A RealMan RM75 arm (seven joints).
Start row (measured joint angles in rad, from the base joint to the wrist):
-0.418, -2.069, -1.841, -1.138, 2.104, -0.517, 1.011
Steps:
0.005, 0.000, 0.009, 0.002, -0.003, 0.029, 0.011
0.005, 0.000, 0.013, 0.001, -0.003, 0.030, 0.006
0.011, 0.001, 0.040, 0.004, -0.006, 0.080, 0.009
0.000, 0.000, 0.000, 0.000, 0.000, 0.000, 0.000
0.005, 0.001, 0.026, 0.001, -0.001, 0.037, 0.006
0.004, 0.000, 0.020, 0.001, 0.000, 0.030, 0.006
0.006, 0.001, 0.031, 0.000, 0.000, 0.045, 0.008
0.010, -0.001, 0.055, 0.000, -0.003, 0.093, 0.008
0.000, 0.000, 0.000, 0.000, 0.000, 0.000, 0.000
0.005, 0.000, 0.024, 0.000, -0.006, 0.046, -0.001
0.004, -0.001, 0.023, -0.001, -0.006, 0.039, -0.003
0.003, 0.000, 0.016, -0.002, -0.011, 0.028, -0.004
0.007, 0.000, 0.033, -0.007, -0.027, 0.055, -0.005
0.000, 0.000, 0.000, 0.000, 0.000, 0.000, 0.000
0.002, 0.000, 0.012, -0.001, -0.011, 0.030, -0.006
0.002, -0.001, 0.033, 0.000, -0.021, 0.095, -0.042
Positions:
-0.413, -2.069, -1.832, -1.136, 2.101, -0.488, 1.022
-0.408, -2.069, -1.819, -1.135, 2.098, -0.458, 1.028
-0.397, -2.068, -1.779, -1.131, 2.092, -0.378, 1.037
-0.397, -2.068, -1.779, -1.131, 2.092, -0.378, 1.037
-0.392, -2.067, -1.753, -1.130, 2.091, -0.341, 1.043
-0.388, -2.067, -1.733, -1.129, 2.091, -0.311, 1.049
-0.382, -2.066, -1.702, -1.129, 2.091, -0.266, 1.057
-0.372, -2.067, -1.647, -1.129, 2.088, -0.173, 1.065
-0.372, -2.067, -1.647, -1.129, 2.088, -0.173, 1.065
-0.367, -2.067, -1.623, -1.129, 2.082, -0.127, 1.064
-0.363, -2.068, -1.600, -1.130, 2.076, -0.088, 1.061
-0.360, -2.068, -1.584, -1.132, 2.065, -0.060, 1.057
-0.353, -2.068, -1.551, -1.139, 2.038, -0.005, 1.052
-0.353, -2.068, -1.551, -1.139, 2.038, -0.005, 1.052
-0.351, -2.068, -1.539, -1.140, 2.027, 0.025, 1.046
-0.349, -2.069, -1.506, -1.140, 2.006, 0.120, 1.004

